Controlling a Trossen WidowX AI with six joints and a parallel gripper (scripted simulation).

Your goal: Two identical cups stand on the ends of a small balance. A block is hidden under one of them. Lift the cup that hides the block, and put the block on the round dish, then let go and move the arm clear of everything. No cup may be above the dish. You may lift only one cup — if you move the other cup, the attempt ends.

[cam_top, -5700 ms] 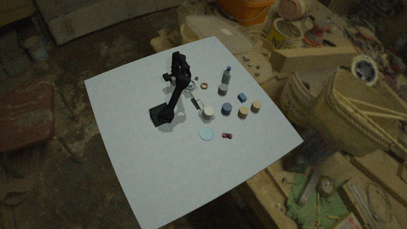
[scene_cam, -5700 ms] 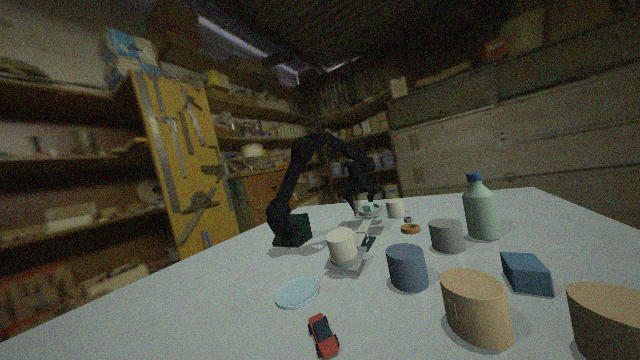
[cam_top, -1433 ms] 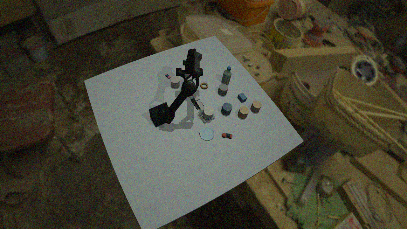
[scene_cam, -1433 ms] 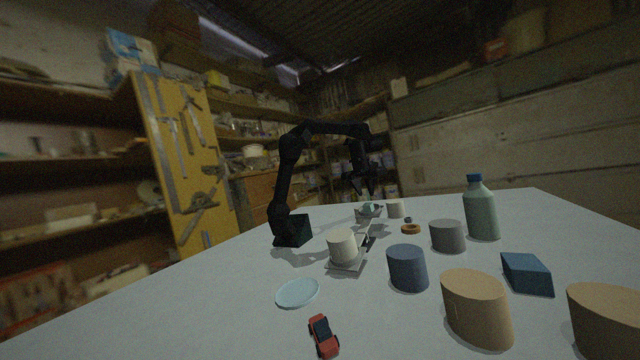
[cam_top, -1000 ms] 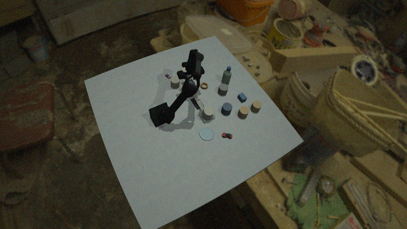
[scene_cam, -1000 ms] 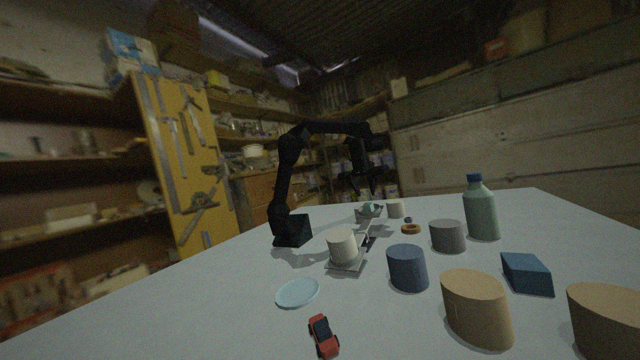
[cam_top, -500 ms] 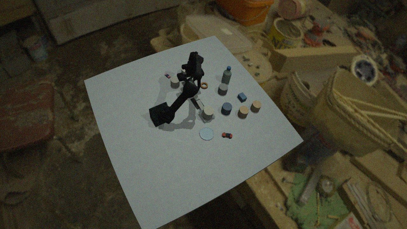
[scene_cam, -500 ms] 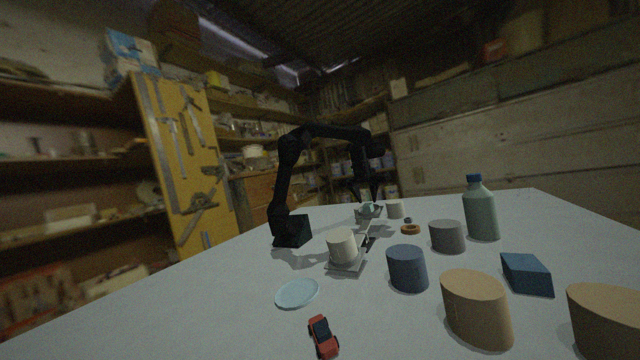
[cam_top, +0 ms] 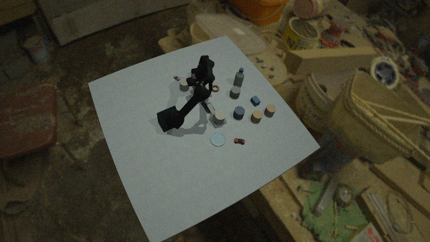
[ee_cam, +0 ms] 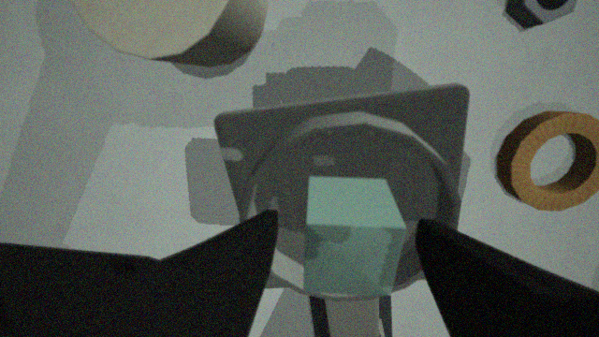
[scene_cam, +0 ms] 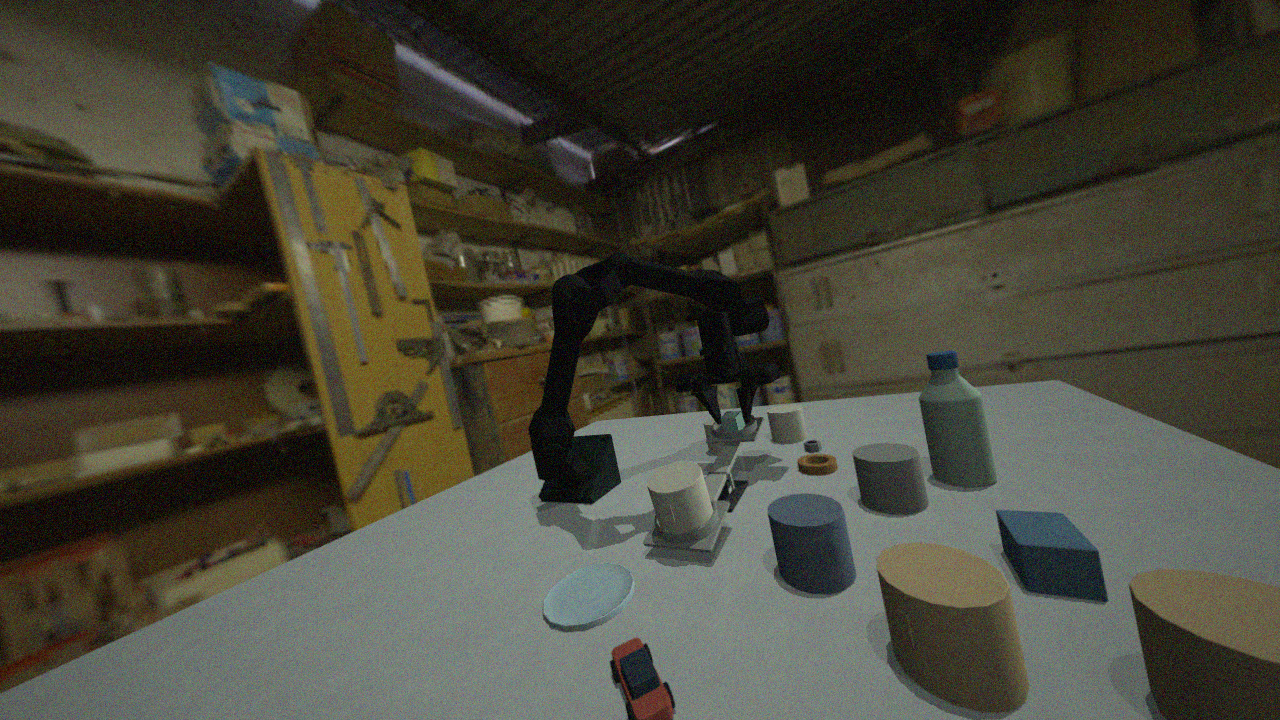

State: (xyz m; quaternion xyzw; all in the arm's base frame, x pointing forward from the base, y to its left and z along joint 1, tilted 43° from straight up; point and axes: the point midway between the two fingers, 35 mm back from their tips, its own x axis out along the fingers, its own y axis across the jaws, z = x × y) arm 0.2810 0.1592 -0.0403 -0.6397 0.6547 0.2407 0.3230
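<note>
Right now my gripper tip is 60 mm past the pale blue round dish, 380 mm to the left of it and 80 mm above it. The rest, counted from my gripper tip: grey cylinder: 220 mm ahead, 100 mm to the right, 50 mm below; ring: 130 mm ahead, 80 mm below; teal block: right at my gripper tip.
</note>
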